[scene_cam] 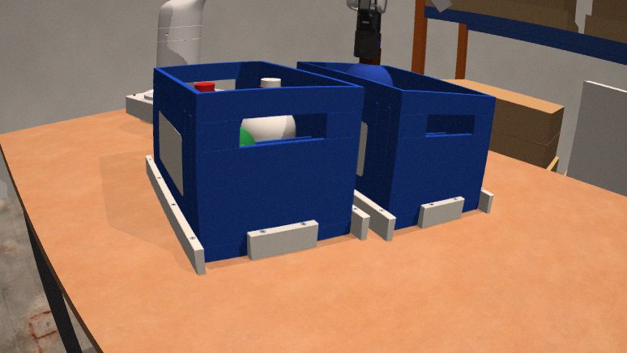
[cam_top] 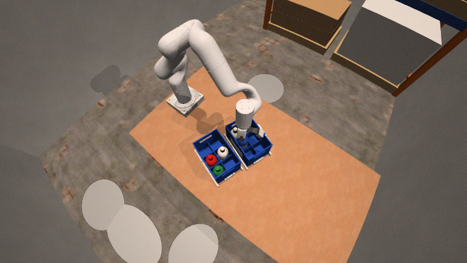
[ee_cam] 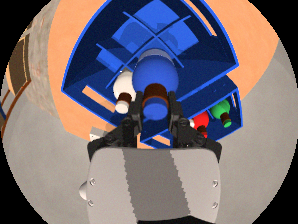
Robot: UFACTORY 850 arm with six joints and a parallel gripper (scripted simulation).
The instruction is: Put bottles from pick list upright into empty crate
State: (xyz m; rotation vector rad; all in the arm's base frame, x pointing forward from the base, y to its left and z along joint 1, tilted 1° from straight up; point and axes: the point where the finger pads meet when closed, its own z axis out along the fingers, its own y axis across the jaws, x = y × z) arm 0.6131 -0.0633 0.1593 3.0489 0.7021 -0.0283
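The blue-label bottle lies 7 cm below my hand. Also, from my hand: white-label bottle (6 cm behind, 12 cm to the right, 13 cm below); green bottle (1 cm behind, 24 cm to the right, 13 cm below); red bottle (9 cm behind, 21 cm to the right, 13 cm below).
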